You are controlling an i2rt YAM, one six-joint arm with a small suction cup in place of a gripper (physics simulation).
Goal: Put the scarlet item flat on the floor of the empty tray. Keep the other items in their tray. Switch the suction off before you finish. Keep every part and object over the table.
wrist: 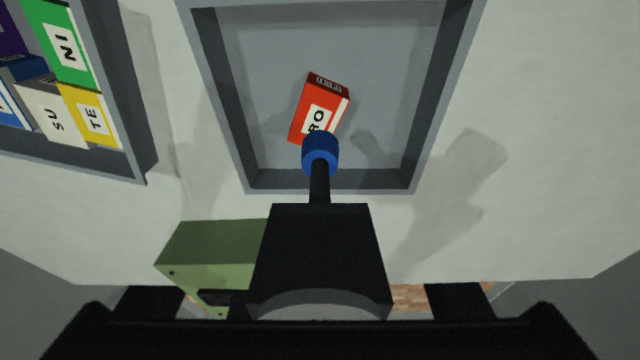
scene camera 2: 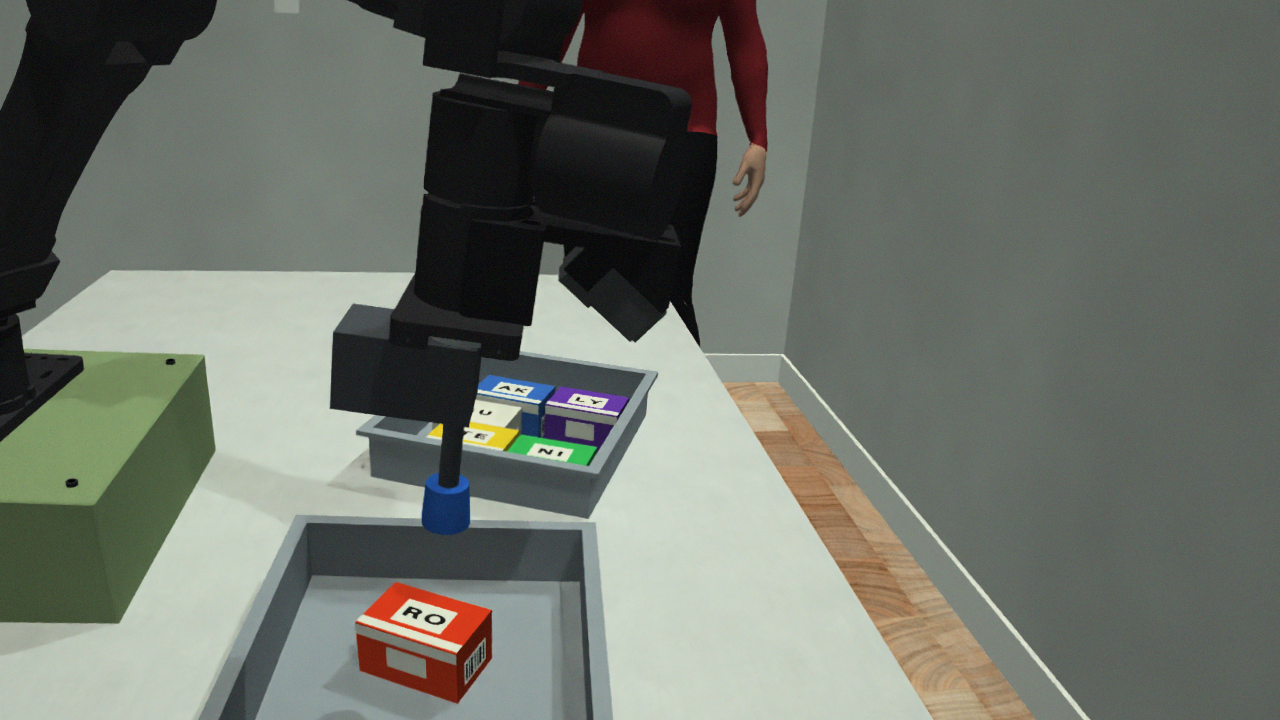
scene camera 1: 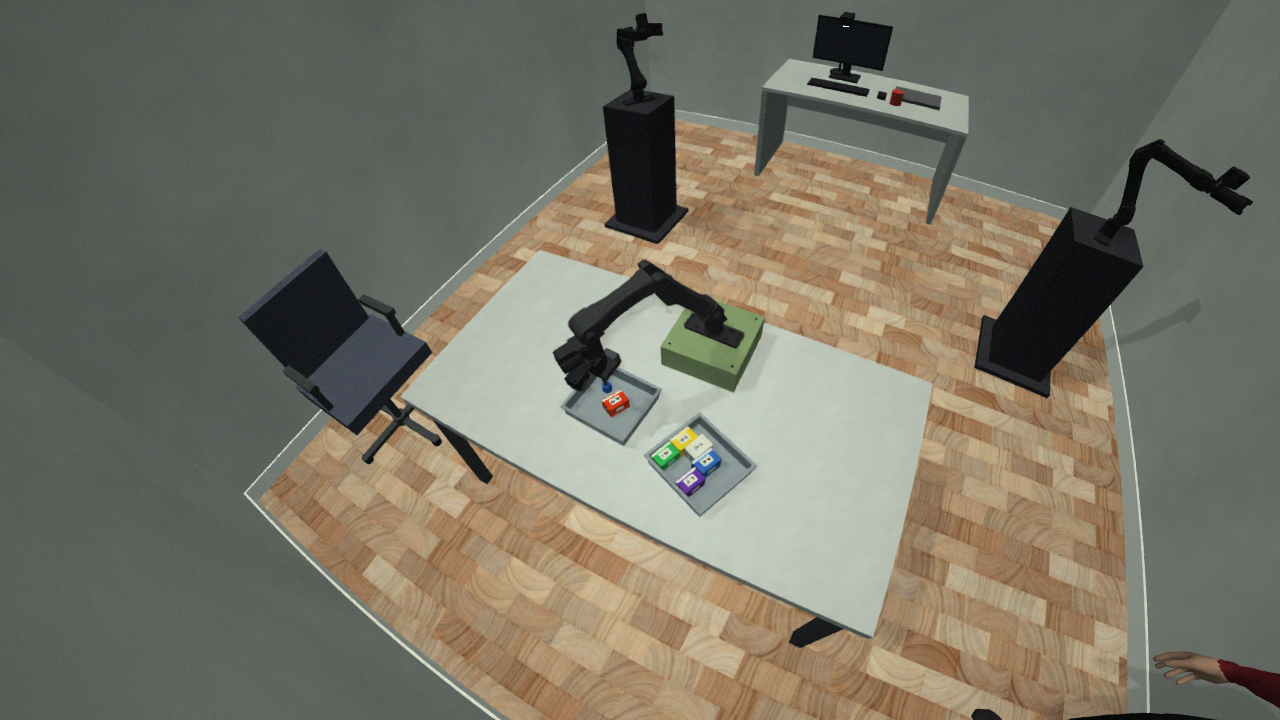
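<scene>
The scarlet box, marked RO, lies label up inside the first grey tray. It looks flat on the tray floor and stands clear of the walls, turned at an angle. My blue suction cup hangs above the box with a clear gap and carries no item; it is open. In the wrist view it overlaps part of the RO label. The second grey tray holds the other items.
The second tray's boxes are yellow, green, white, blue and purple. A green base block carries the arm. A person stands beyond the table.
</scene>
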